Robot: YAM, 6 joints.
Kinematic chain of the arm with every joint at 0, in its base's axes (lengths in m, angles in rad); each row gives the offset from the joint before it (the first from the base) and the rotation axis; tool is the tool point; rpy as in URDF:
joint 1: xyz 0 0 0.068 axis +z
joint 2: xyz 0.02 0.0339 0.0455 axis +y
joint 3: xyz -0.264 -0.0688 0 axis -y
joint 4: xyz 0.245 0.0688 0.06 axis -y
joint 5: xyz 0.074 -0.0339 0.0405 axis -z
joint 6: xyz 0.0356 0 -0.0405 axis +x
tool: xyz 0 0 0 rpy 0 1.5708 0
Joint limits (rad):
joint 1: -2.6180..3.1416
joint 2: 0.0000..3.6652
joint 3: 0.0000..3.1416
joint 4: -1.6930..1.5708
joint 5: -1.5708..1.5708
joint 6: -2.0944..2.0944
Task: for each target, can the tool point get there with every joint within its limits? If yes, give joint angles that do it. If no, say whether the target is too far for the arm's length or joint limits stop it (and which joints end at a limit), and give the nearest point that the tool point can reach.
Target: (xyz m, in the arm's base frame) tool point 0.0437 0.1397 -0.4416
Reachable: no: joint limits stop it (at a limit: joint 2) | nearest point 0.0489 0.1562 -0.3702 | short by 0.073 m
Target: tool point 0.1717 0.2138 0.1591
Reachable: yes | joints 0.9390 1.4455 0.5876 0.1457 0.3516 0.8594
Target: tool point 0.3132 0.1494 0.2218
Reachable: yes | joints 0.5277 1.6578 0.8201 0.7029 0.9331 1.1616
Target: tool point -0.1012 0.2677 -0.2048
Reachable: yes | joints 2.0243 3.0734 1.0941 0.8725 0.8309 1.4177
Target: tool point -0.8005 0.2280 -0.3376
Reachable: no: too far | nearest point -0.5454 0.1554 -0.1903 | short by 0.303 m
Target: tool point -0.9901 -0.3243 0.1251
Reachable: no: too far | nearest point -0.5640 -0.3066 0.1207 | short by 0.426 m
